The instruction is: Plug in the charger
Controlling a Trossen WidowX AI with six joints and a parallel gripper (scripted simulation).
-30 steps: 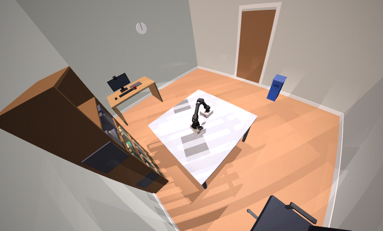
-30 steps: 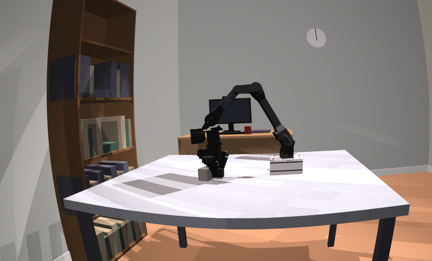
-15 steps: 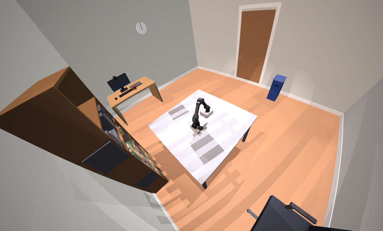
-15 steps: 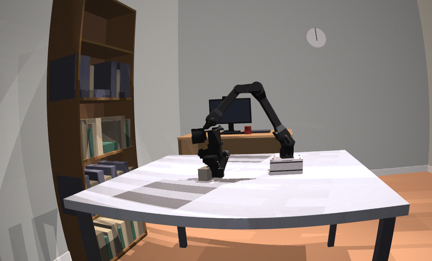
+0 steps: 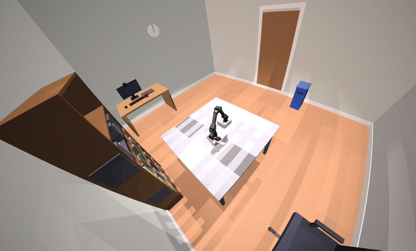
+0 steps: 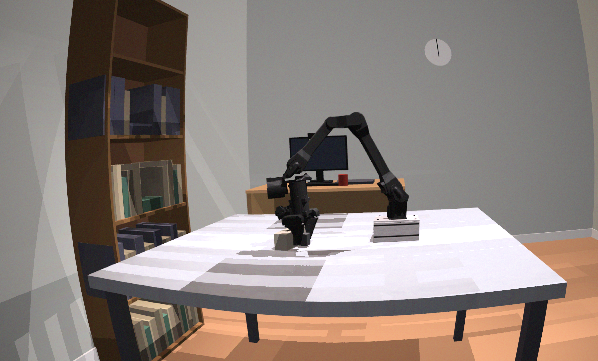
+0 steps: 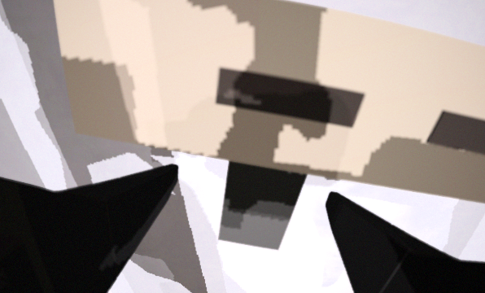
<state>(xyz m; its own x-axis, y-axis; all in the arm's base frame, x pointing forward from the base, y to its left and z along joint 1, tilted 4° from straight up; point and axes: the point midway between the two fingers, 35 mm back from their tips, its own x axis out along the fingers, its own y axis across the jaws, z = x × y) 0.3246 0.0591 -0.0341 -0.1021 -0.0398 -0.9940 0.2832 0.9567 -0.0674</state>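
Now: gripper tip 2 cm short of the two-prong charger, 1 cm to the left of it and 1 cm below it.
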